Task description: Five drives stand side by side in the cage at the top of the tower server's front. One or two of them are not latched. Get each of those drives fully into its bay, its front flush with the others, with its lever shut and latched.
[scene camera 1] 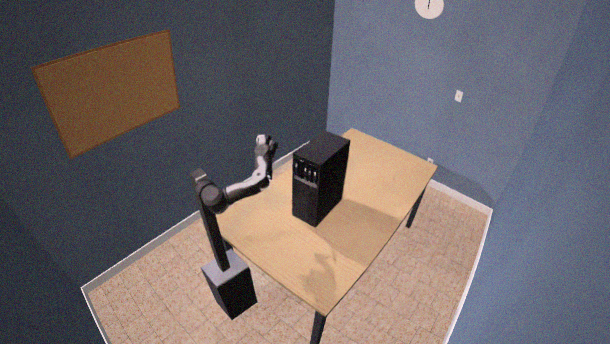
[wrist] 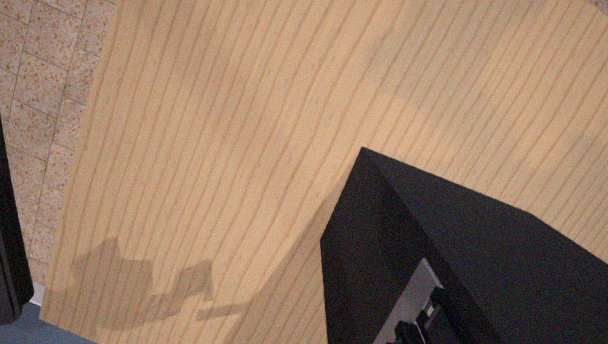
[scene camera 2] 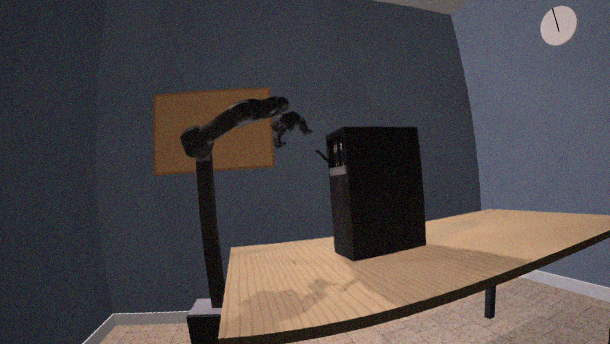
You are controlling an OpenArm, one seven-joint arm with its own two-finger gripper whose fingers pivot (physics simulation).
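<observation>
The black tower server [scene camera 1: 332, 175] [scene camera 2: 387, 195] [wrist: 505, 255] stands upright on the table. Its drive cage [scene camera 1: 306, 171] [scene camera 2: 337, 151] is at the top of the front, above a light strip [scene camera 2: 338, 171] [wrist: 407, 305]. One dark lever [scene camera 2: 321, 155] sticks outward and up from the cage in the second scene view; which drive it belongs to I cannot tell. Dark drive parts [wrist: 410, 331] show at the lower right of the wrist view. Whether all fronts are flush is too small to tell. My gripper [scene camera 1: 273, 157] [scene camera 2: 295, 139] is open and empty, in front of the cage and apart from it.
The wooden table [scene camera 1: 280, 240] [scene camera 2: 280, 280] [wrist: 225, 150] carries the tower and extends behind it. The arm's pedestal [scene camera 1: 230, 285] stands at the table's near left end. A cork board [scene camera 1: 110, 92] [scene camera 2: 175, 135] hangs on the dark wall behind the arm.
</observation>
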